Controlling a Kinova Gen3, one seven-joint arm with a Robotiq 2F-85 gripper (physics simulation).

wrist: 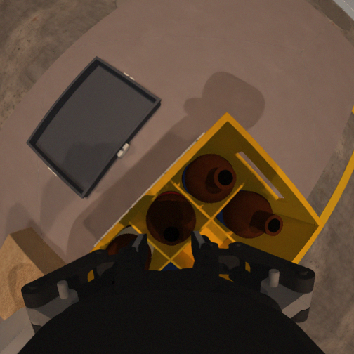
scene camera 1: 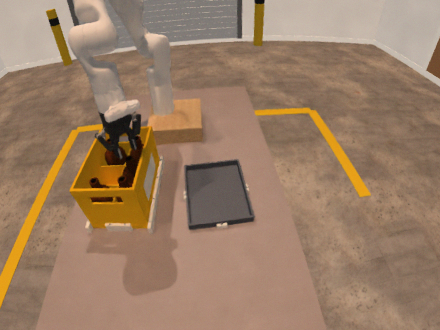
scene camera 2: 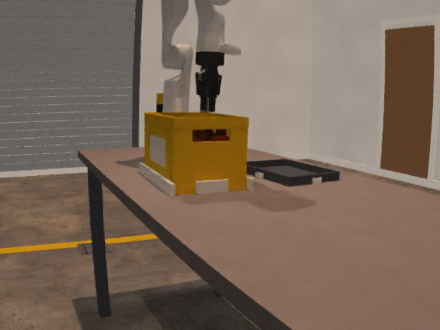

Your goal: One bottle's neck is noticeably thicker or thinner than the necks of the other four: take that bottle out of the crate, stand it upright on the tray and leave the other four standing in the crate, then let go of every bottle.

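Frame: origin at the arm's base, x ahead, y left, z up, level; metres.
Where they show: gripper, fingertip midpoint: (scene camera 1: 127, 152) (scene camera 2: 207, 112); arm's base, link origin: (scene camera 1: 164, 110).
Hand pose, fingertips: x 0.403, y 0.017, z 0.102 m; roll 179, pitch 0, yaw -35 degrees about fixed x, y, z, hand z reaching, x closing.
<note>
Each offset is from my fingertips to the top centre of the thing. "spot": to the spot under its first point.
The yellow crate {dx +0.006, dy -0.044, dz -0.006 m} (scene camera 1: 112, 214) (scene camera 2: 210, 162) (wrist: 228, 120) holds the brown bottles. Two stand at the handle end, one {dx +0.086, dy +0.012, dz -0.018 m} (scene camera 1: 123, 181) (wrist: 202, 175) on the tray side and one {spot: dx +0.106, dy -0.062, dz -0.018 m} (scene camera 1: 95, 182) (wrist: 242, 212) across from it. The middle tray-side bottle (wrist: 170, 211) stands behind them. Another bottle (wrist: 127, 245) is partly hidden by the gripper; a further bottle {dx -0.079, dy -0.101, dz -0.018 m} (scene camera 1: 115, 156) shows in scene camera 1. My gripper (scene camera 1: 127, 152) (scene camera 2: 207, 108) (wrist: 169, 241) is open and empty above the crate, its fingertips either side of the middle bottle's mouth in the wrist view. I cannot tell which neck differs. The dark tray {spot: dx -0.013, dy +0.264, dz -0.176 m} (scene camera 1: 220, 195) (scene camera 2: 292, 172) (wrist: 95, 120) is empty.
Crate walls and yellow dividers surround the bottles. White blocks {spot: dx +0.152, dy -0.019, dz -0.160 m} (scene camera 1: 119, 227) (scene camera 2: 211, 186) edge the crate's base. A wooden block (scene camera 1: 182, 120) (wrist: 27, 265) lies by the arm's base. The tray stands beside the crate, with a gap between them.
</note>
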